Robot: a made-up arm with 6 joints.
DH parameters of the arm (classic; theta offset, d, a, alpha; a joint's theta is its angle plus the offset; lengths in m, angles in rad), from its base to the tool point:
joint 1: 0 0.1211 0 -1.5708
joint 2: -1.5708 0 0.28 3.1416
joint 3: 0 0 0 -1.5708
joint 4: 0 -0.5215 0 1.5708
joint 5: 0 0.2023 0 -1.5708
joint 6: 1.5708 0 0 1.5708
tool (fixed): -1.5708 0 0 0
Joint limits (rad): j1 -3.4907..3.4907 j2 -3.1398..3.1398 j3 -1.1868..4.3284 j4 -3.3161..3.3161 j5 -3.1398..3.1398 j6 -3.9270..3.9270
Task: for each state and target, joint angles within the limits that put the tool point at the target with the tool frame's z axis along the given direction. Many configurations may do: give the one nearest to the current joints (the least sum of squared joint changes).
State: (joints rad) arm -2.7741 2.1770 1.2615 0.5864 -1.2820 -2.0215
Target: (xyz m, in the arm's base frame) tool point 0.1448 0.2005 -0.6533 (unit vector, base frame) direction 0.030 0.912 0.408
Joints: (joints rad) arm -3.1519 3.0659 1.1533 0.0570 -1.0675 -2.0165
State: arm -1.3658 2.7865 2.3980 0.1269 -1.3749 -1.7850
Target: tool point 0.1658 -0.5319 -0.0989 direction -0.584 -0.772 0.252
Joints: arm -0.9070 3.1378 3.1657 0.2265 -1.4594 -1.3112
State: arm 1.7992 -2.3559 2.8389 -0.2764 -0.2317 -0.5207
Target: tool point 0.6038 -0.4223 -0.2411 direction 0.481 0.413 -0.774
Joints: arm 2.2764 -1.8486 2.0169 -0.4071 -0.5769 -0.3594
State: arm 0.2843 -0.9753 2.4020 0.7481 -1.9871 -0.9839
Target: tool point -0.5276 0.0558 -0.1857 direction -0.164 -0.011 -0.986
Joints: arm -0.1636 -0.9493 2.8257 1.4175 -1.4732 -0.7723
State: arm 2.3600 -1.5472 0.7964 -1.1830 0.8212 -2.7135
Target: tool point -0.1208 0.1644 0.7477 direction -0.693 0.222 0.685
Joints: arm 2.4281 -0.6899 0.4995 -1.3452 1.1841 -2.8440
